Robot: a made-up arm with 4 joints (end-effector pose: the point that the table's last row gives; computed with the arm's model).
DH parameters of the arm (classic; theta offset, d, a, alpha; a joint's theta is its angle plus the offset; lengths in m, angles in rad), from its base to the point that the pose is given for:
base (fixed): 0 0.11 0 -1.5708
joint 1: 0 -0.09 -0.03 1.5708
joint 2: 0 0.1 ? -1.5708
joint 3: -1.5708 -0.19 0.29 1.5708
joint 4: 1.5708 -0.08 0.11 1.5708
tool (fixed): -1.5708 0.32 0 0
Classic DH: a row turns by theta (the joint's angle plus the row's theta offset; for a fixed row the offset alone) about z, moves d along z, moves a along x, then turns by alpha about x.
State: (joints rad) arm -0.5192 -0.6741 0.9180 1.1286
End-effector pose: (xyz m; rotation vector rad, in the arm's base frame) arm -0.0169 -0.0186 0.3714 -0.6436 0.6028 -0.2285
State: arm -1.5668 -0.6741 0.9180 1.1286
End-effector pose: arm -0.2349 -0.0186 0.2260 -0.4391 -0.4047 -0.5153
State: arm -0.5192 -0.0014 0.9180 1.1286
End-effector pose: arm -0.0830 0.0562 0.3337 -1.1120 0.3559 0.2239
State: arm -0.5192 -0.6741 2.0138 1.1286
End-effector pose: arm 0.1238 0.0108 0.0510 -0.2262 1.2984 0.5659
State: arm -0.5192 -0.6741 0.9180 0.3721
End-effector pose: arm -0.0282 -0.2198 0.5193 0.0872 0.4674 -0.4274
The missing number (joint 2, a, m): -0.24
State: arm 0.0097 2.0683 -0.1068 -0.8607
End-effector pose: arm 0.4000 -0.1133 0.7934 0.6411 0.8318 1.9595
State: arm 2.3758 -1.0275 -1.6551 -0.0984
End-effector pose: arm 0.5010 0.5915 0.4148 -0.8533 0.6714 0.4150
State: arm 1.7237 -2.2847 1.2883 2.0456
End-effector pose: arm 0.0177 0.0122 -0.0113 0.3593 -2.7928 0.3120
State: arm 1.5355 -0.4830 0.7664 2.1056
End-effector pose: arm 0.0621 0.0102 0.2704 -1.1359 1.8478 1.9324
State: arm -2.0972 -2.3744 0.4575 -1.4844
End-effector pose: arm -0.1907 0.2552 -0.4534 -2.0803 0.9635 0.0321
